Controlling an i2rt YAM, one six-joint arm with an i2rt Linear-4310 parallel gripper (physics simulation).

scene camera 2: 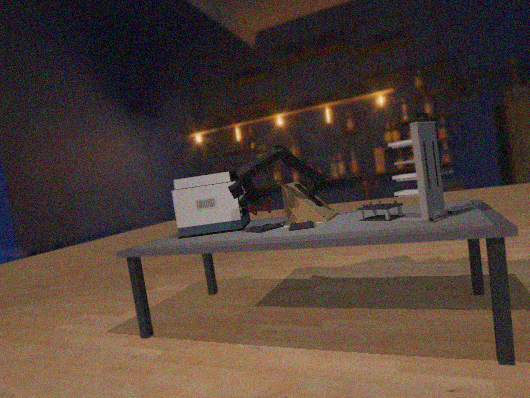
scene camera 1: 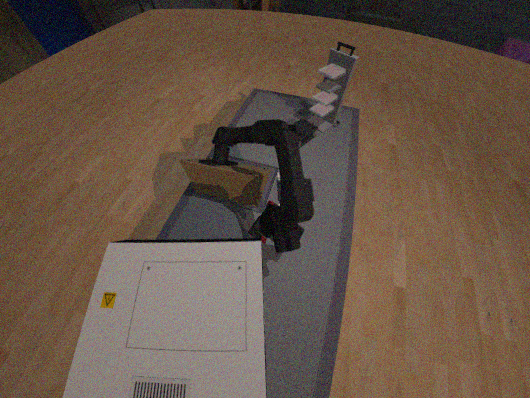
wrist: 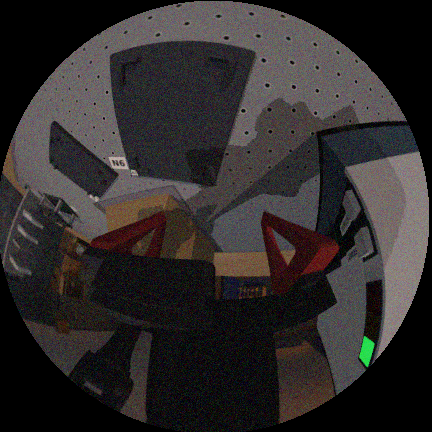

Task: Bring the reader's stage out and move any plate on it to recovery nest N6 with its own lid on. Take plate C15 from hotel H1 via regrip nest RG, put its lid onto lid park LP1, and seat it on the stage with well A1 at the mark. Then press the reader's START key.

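Frame: origin at the arm's base, x ahead, y left, z up, level; metres.
Seen in the pictures: gripper, between the fingertips: (scene camera 2: 263, 214) (scene camera 1: 260, 223) (wrist: 213, 216); arm's base, origin of its link: (scene camera 2: 308, 195) (scene camera 1: 219, 163).
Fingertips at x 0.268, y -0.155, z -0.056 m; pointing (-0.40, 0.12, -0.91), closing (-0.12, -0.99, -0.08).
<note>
Pixels of each thing's top centre, then the offset from my fingertips to it. "pt": a spot on its surface instead.
- reader, centre of its top: (scene camera 1: 168, 316) (scene camera 2: 209, 175) dx -0.027, dy -0.355, dz +0.257 m
- N6 label, a spot on its surface: (wrist: 118, 162) pt dx +0.031, dy +0.144, dz -0.072 m
- large dark pad, a spot on its surface: (wrist: 175, 110) pt dx +0.081, dy +0.029, dz -0.061 m
- smaller dark pad, a spot on its surface: (wrist: 80, 155) pt dx +0.074, dy +0.203, dz -0.063 m
The gripper (scene camera 2: 261, 207) (wrist: 212, 217) is open, its two red fingers wide apart and empty, in front of the reader (scene camera 1: 185, 310) (scene camera 2: 205, 205) (wrist: 405, 210). The reader's front shows a dark opening with grey shapes inside and a bright green patch (wrist: 367, 351); a stage cannot be made out. The N6 label (wrist: 118, 162) lies beside a large dark pad (wrist: 175, 110) with no plate on it. Hotel H1 (scene camera 1: 349, 75) (scene camera 2: 426, 170) stands at the far end, with several pale slabs on one side; plate C15 cannot be told apart.
A wooden wedge (scene camera 1: 220, 175) (scene camera 2: 300, 205) (wrist: 130, 212) stands at the arm's base. A low raised stand (scene camera 2: 382, 205) is near the hotel. A smaller dark pad (wrist: 80, 155) lies left of the large one. The reader's wall rises close to the right finger in the wrist view.
</note>
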